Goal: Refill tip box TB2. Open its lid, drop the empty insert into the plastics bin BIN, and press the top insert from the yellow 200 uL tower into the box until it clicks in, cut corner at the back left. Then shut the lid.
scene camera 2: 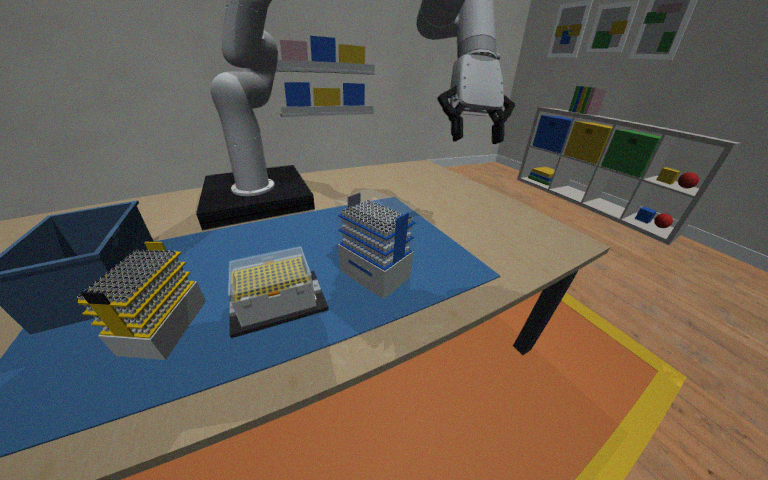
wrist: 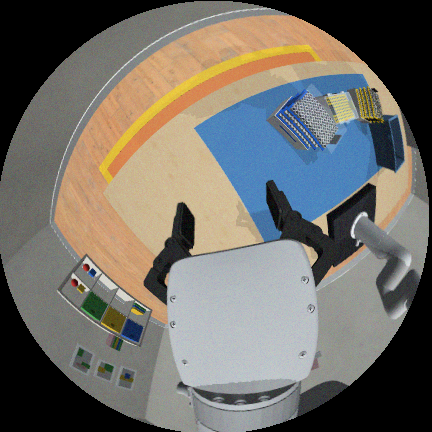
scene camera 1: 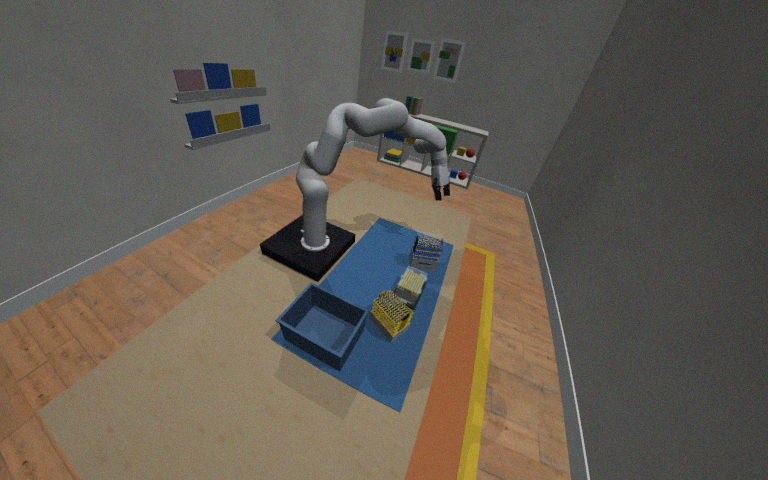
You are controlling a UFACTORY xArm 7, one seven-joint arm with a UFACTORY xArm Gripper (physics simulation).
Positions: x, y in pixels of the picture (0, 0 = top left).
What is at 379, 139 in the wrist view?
A blue bin.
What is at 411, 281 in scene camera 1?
A tip box TB2.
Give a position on a tip box TB2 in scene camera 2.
At 251, 279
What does my gripper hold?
Nothing.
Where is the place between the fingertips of my gripper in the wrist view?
At 226, 199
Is my gripper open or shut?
Open.
